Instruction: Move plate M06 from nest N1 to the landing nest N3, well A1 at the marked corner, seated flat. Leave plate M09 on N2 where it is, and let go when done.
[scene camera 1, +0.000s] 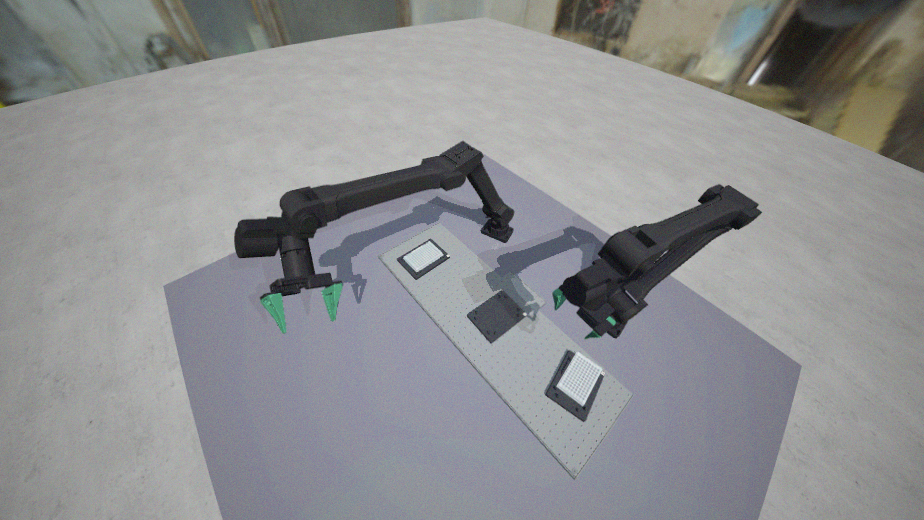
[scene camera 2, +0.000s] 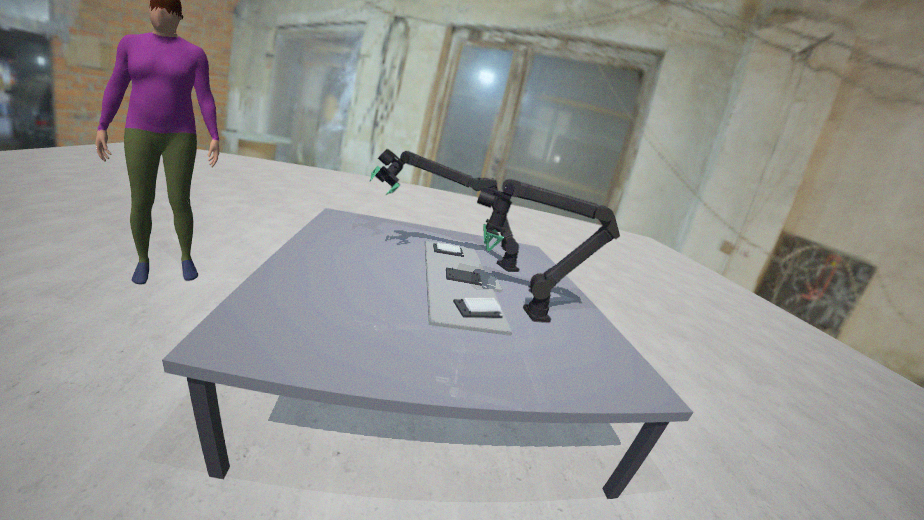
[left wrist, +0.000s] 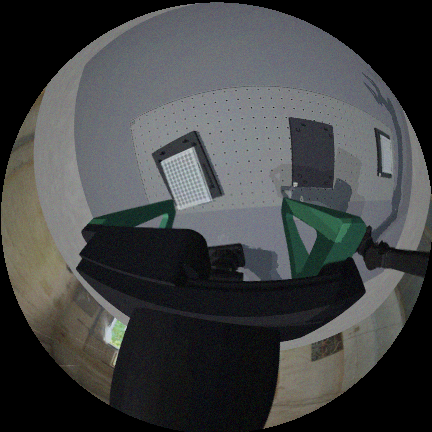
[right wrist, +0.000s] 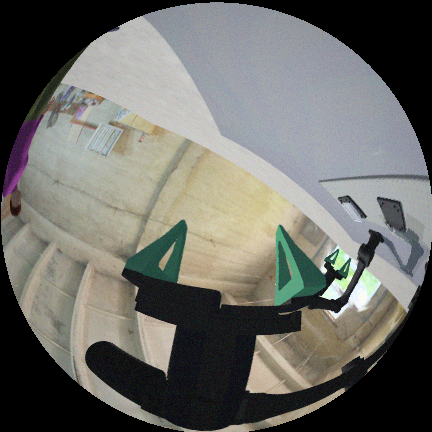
Scene:
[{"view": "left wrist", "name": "my left gripper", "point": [226, 204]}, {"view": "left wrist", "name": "dark nest pad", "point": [190, 139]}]

